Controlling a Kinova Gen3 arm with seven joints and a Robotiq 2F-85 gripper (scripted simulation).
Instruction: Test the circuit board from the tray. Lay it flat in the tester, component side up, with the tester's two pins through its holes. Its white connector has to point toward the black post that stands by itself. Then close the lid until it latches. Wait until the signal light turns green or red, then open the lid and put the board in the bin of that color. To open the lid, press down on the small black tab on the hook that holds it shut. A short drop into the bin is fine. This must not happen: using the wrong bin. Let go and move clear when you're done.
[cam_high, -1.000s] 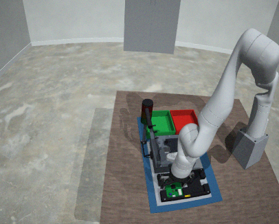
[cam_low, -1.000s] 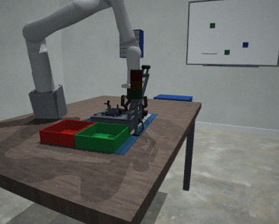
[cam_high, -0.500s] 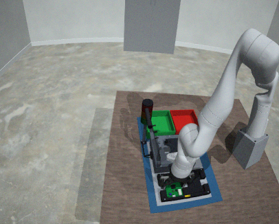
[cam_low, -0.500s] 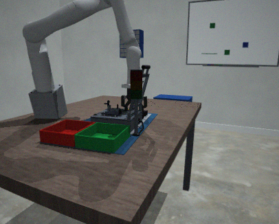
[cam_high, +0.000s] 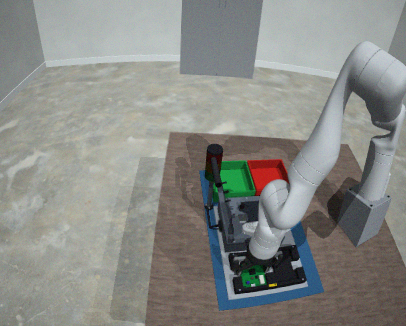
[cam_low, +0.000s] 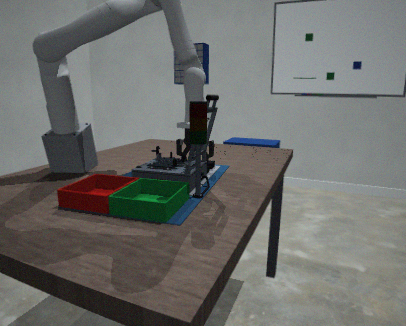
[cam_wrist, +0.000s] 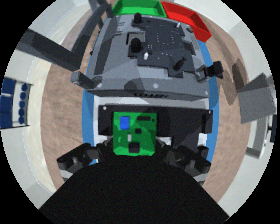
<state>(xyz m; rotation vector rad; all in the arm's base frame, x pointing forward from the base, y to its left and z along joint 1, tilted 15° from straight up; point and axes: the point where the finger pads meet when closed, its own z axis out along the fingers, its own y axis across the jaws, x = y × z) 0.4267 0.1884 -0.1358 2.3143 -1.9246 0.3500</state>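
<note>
The green circuit board lies right at my hand. From my hand the other things lie so: clear lid 16 cm above, 15 cm to the right, 11 cm ahead; then red bin 39 cm to the right, 8 cm behind, 1 cm below; then green bin 36 cm to the right, 7 cm ahead, 1 cm below.
</note>
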